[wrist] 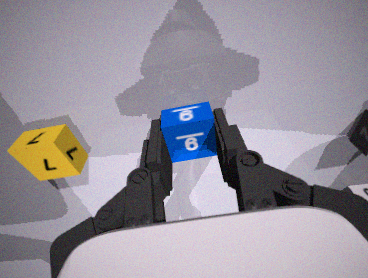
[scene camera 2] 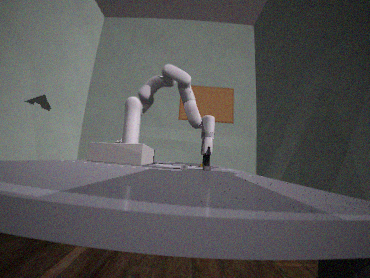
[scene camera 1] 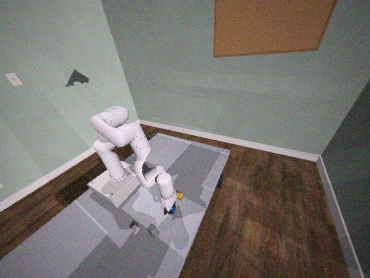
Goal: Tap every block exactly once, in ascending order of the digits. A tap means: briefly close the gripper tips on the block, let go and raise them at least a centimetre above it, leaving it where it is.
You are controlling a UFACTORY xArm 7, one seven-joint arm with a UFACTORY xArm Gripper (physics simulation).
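My gripper (scene camera 1: 170, 209) (scene camera 2: 207, 166) (wrist: 189, 130) is shut on the blue block (scene camera 1: 173, 210) (wrist: 190, 142), with one finger against each side, down at table level. In the wrist view its digit looks like a 6 with a bar above, an upside-down underlined 9. A yellow block (scene camera 1: 180, 196) (scene camera 2: 202, 165) (wrist: 47, 152), with an upside-down 7, sits left of the fingers in the wrist view, apart from them. A dark block (wrist: 360, 131) and a white block (wrist: 361, 190) are partly cut off at the right. Two greyish blocks (scene camera 1: 135, 227) (scene camera 1: 153, 230) show in scene camera 1, digits unreadable.
The blocks are on the grey table (scene camera 1: 40, 250) (scene camera 2: 165, 200). The arm's pale base box (scene camera 1: 112, 192) (scene camera 2: 120, 153) stands on it, away from the blocks. The table's long edge runs close beyond the yellow and blue blocks in scene camera 1. Shadows cross the table.
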